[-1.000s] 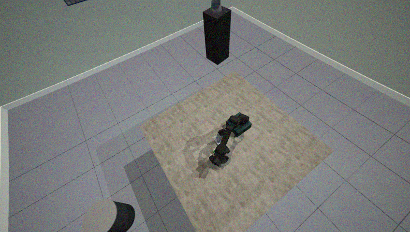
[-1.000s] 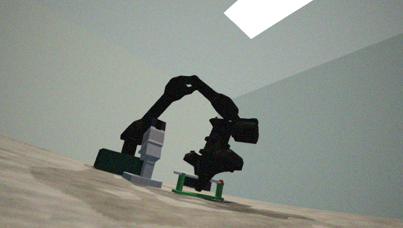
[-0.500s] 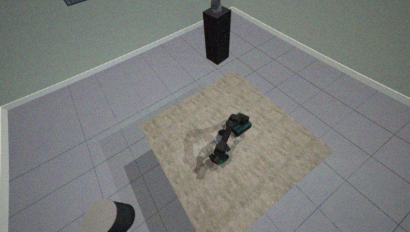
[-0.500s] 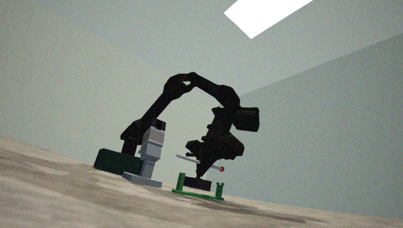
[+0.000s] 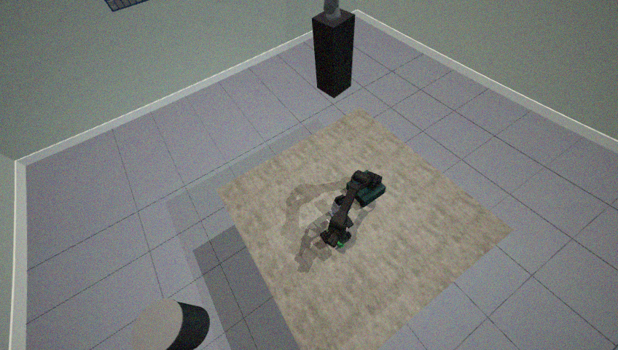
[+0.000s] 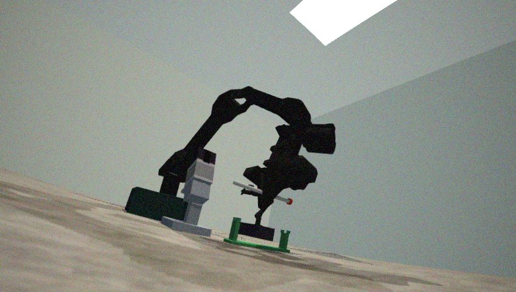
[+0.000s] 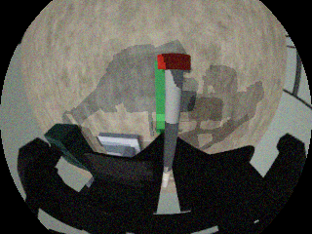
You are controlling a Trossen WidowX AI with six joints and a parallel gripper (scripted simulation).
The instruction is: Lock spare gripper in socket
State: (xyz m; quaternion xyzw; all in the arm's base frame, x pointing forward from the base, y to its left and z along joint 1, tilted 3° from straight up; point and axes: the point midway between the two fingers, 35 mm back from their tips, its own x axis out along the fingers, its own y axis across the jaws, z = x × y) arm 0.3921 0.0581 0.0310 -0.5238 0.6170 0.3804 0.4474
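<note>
My gripper tip is now 5 cm above the rack and 1 cm to the right of it. Also, from my gripper tip: socket 12 cm behind, 9 cm to the right, 2 cm below; spare gripper 13 cm behind, 9 cm to the right, 5 cm above.
</note>
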